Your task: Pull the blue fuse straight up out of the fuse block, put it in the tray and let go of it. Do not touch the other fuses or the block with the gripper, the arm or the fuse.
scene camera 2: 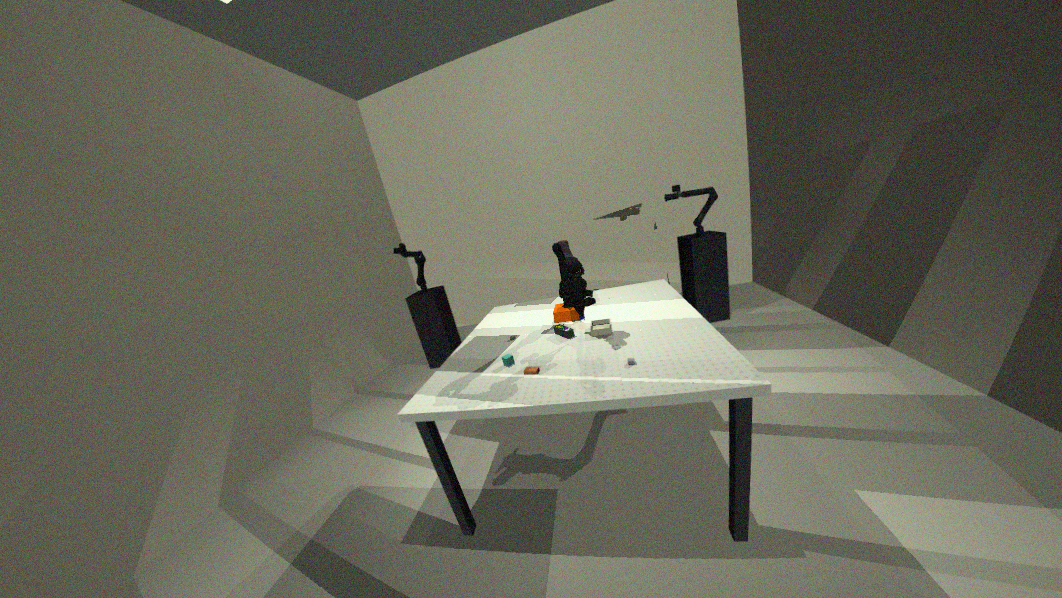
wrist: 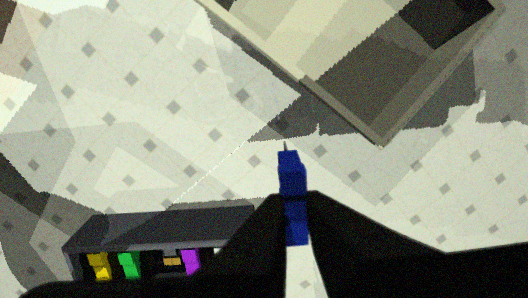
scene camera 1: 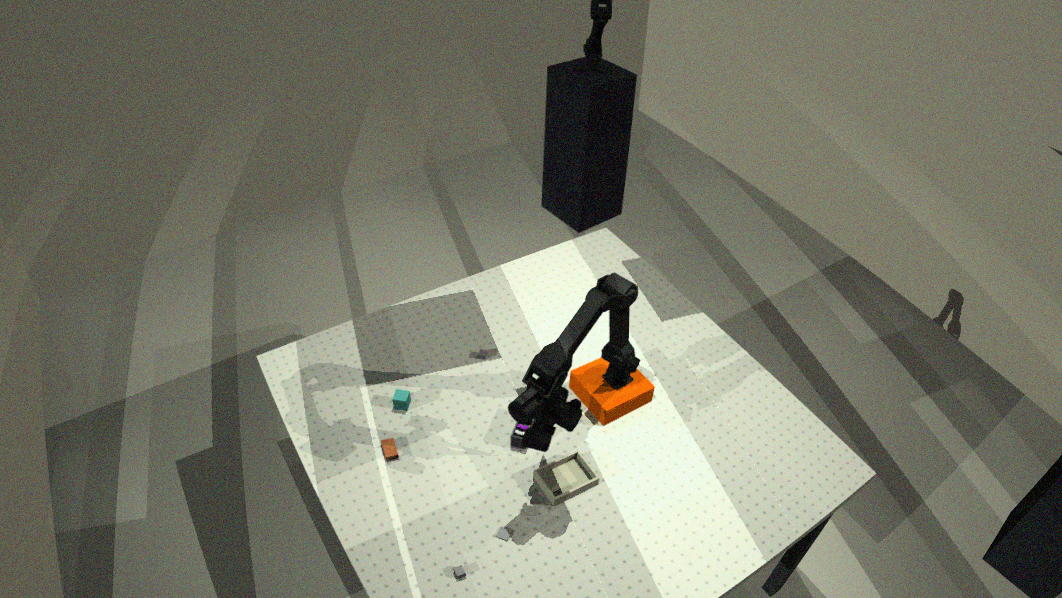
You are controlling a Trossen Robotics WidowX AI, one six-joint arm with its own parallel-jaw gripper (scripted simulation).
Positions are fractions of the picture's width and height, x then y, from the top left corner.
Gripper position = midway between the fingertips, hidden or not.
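Note:
I see my gripper (scene camera 1: 0.51, 0.73), yet scene camera 1 misses the blue fuse that I carry in it, hidden by the gripper. The wrist view shows me my gripper (wrist: 0.56, 0.68) and the blue fuse (wrist: 0.55, 0.59), and along with them a green fuse (wrist: 0.26, 0.89) and a tray (wrist: 0.71, 0.24).

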